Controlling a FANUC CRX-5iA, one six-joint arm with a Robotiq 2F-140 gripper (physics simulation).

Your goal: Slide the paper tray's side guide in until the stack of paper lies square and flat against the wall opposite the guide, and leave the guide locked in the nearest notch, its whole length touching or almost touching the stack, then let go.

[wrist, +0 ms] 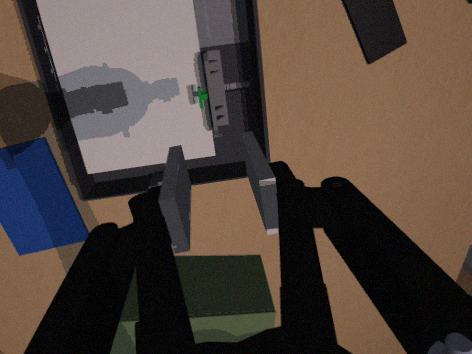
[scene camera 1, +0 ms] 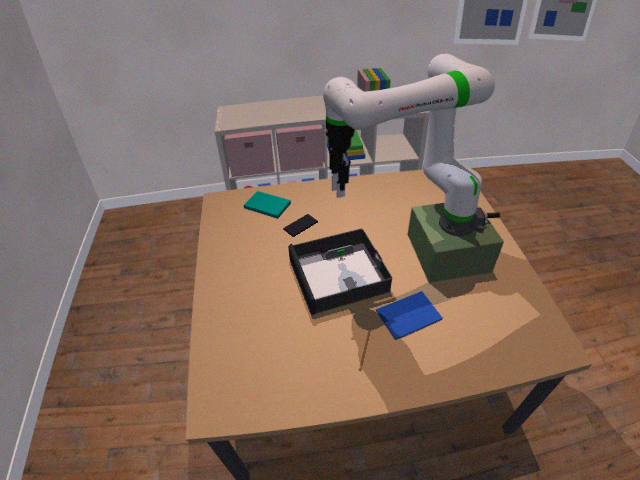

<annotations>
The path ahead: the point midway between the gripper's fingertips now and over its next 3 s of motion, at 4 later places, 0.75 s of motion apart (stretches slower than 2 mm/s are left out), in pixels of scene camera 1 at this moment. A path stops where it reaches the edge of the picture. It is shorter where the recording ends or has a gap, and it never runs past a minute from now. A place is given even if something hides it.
My gripper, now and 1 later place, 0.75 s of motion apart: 338,193; 311,199
</annotations>
